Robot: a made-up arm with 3 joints. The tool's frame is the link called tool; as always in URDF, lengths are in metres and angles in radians.
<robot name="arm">
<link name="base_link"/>
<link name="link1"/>
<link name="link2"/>
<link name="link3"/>
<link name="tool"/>
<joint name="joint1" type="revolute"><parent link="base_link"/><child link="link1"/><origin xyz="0 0 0.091" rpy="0 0 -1.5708"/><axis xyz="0 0 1"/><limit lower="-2.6" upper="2.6" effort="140" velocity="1.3"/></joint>
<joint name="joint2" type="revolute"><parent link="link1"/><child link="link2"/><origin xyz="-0.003 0.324 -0.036" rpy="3.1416 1.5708 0"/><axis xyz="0 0 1"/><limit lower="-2.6" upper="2.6" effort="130" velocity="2"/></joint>
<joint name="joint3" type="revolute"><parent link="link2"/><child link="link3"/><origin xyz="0.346 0.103 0.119" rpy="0 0 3.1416"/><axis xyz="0 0 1"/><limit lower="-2.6" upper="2.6" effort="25" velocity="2.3"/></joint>
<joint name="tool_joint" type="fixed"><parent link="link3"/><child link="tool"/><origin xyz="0.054 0.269 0.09" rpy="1.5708 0 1.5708"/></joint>
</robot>
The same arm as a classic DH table. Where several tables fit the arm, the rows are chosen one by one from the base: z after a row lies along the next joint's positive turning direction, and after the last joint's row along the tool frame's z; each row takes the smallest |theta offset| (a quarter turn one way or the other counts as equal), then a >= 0, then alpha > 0; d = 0 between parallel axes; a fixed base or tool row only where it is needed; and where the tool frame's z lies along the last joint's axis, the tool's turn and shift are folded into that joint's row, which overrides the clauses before.
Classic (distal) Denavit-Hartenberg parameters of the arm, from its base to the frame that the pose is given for. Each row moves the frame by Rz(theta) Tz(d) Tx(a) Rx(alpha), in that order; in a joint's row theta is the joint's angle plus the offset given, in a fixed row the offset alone. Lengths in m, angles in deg.
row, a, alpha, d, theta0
joint1, 0.324, -90, 0.055, 0
joint2, -0.361, 0, 0, -73.42
joint3, 0.269, 90, 0.212, 73.42
tool (fixed), 0, 0, 0.054, 0
Joint limits (deg, base to tool): -148.97..148.97 -148.97..148.97 -148.97..148.97

